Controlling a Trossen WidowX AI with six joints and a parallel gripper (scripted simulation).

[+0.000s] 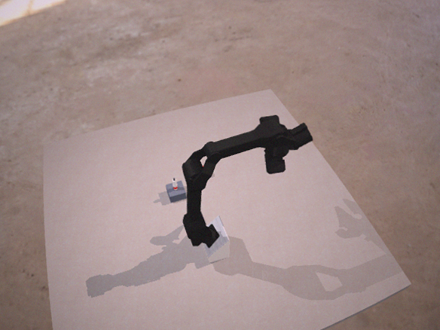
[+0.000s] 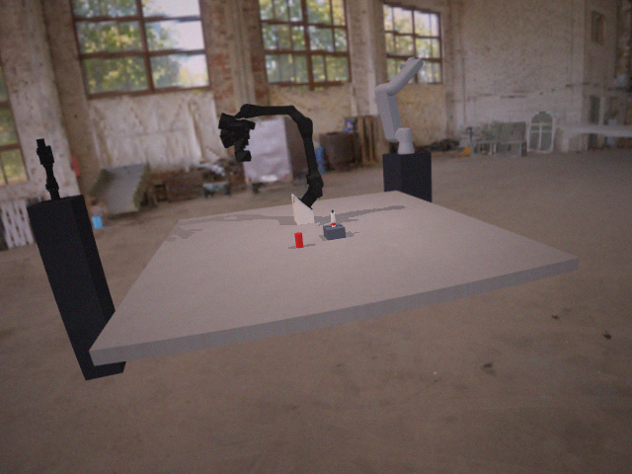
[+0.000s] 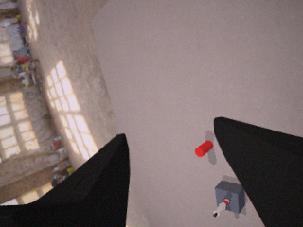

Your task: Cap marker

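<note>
My gripper tip is now 230 mm short of the red cap, 150 mm to the right of it and 300 mm above it. Round my gripper tip: white marker 190 mm ahead, 300 mm to the left, 250 mm below; grey holder block 190 mm ahead, 300 mm to the left, 310 mm below.
</note>
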